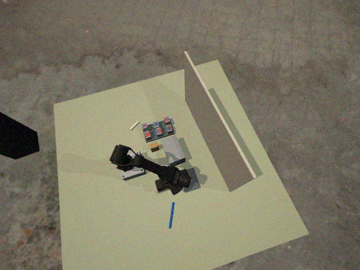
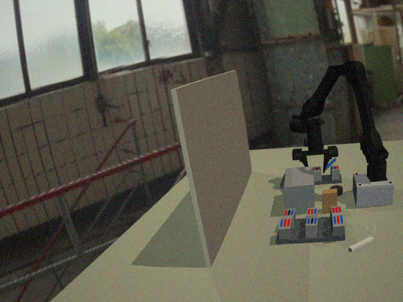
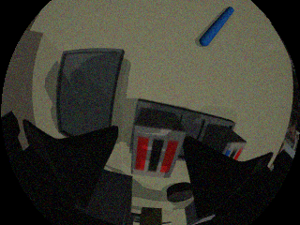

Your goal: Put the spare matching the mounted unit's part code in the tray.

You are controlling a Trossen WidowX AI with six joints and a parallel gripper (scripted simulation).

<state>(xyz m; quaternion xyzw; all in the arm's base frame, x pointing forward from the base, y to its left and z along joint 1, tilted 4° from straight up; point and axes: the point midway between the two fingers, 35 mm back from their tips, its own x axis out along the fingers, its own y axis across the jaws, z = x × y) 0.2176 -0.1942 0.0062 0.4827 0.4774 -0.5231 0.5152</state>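
Now: gripper tip 10 mm to the right of the grey spare and 10 mm below it. Also, from my gripper tip: striped block: 80 mm behind, 10 mm to the left, 10 mm above; blue marker: 80 mm behind, 160 mm to the right, 20 mm below; dark tray: 100 mm ahead, 20 mm to the right, 30 mm below.
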